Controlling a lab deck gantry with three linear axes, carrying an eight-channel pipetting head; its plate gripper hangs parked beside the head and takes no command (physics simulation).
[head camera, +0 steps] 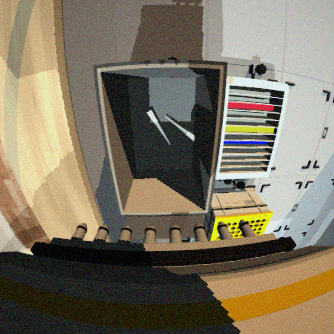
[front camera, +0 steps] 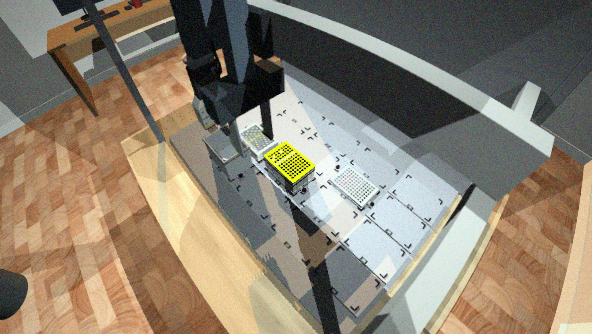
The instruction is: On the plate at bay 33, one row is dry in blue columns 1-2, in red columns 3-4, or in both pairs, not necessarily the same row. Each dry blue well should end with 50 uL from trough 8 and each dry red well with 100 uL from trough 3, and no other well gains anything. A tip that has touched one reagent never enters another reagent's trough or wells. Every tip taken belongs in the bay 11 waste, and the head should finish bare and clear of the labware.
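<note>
The eight-channel head [front camera: 204, 114] [head camera: 165, 254] stands beside the grey waste bin [front camera: 225, 147] [head camera: 120, 155]; no tips show on its nozzles. Two pale tips, one [head camera: 159, 127] and another [head camera: 181, 127], lie inside the bin. The trough rack [front camera: 257, 140] [head camera: 279, 130] holds a red strip [head camera: 250, 107] and a blue strip [head camera: 245, 143]. The white plate [front camera: 355, 186] lies at the right in the front view; its wells are too small to read. My parked plate gripper [front camera: 251, 142] hangs with its fingers apart and nothing seen between them.
A yellow tip rack [front camera: 295, 170] [head camera: 260, 217] stands beside the troughs, between them and the plate, with some positions empty. A yellow strip [head camera: 250, 129] lies between the red and blue strips. Black locating corners mark the deck bays.
</note>
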